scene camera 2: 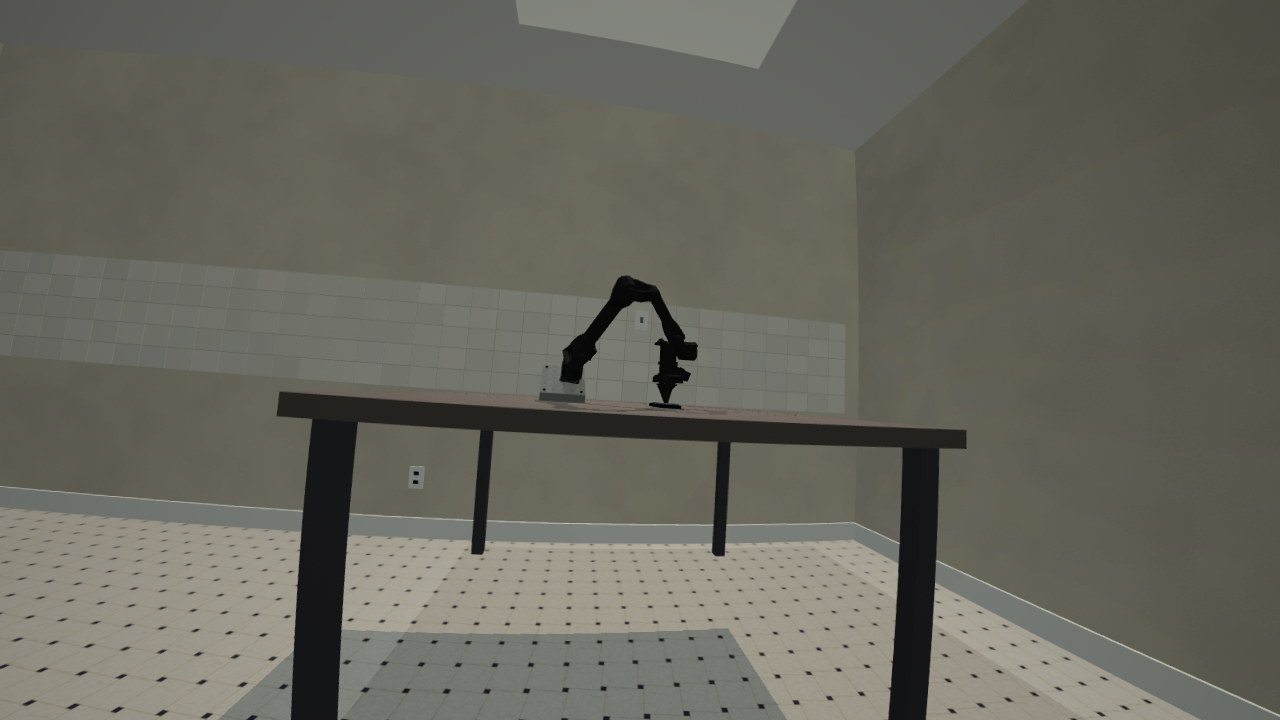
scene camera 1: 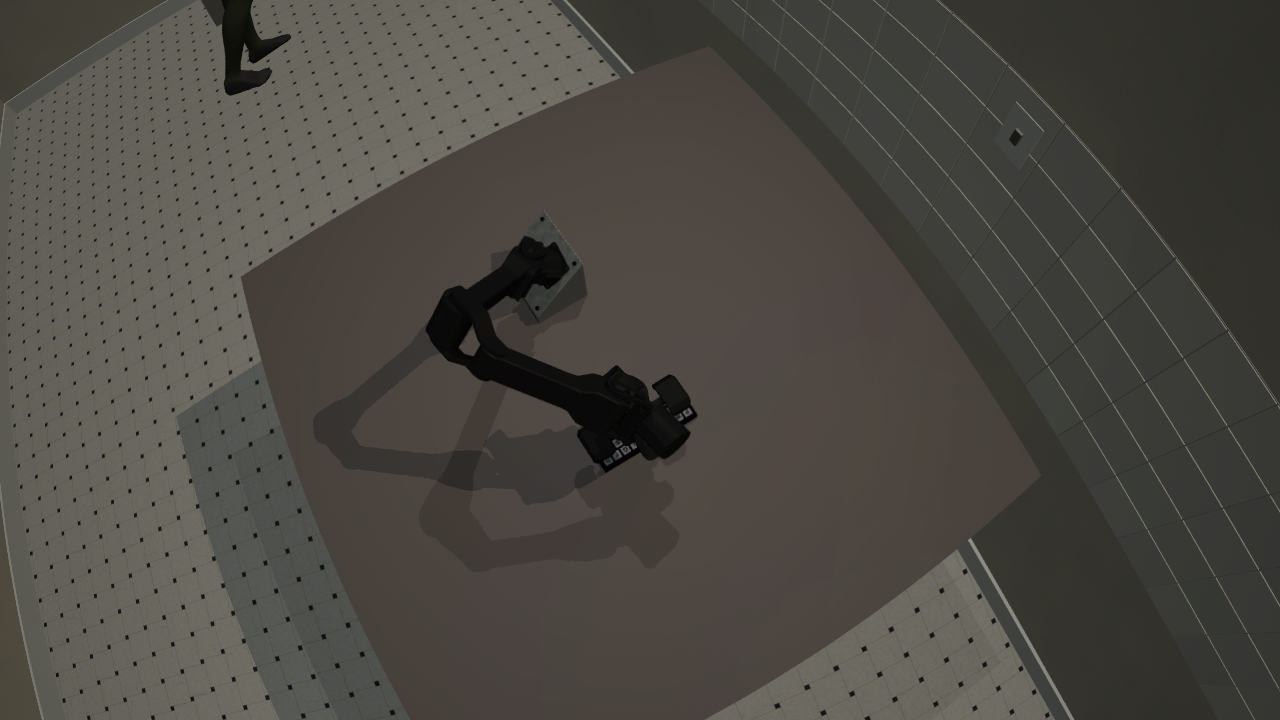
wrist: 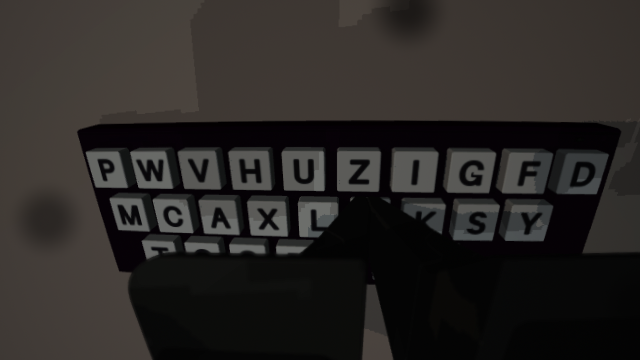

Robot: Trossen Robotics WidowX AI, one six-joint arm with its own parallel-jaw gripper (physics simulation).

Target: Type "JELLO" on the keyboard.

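Observation:
My gripper [scene camera 1: 637,433] is visible. Scene camera 2 likewise shows my gripper [scene camera 2: 665,403], and the wrist view shows the gripper [wrist: 365,209] as well.

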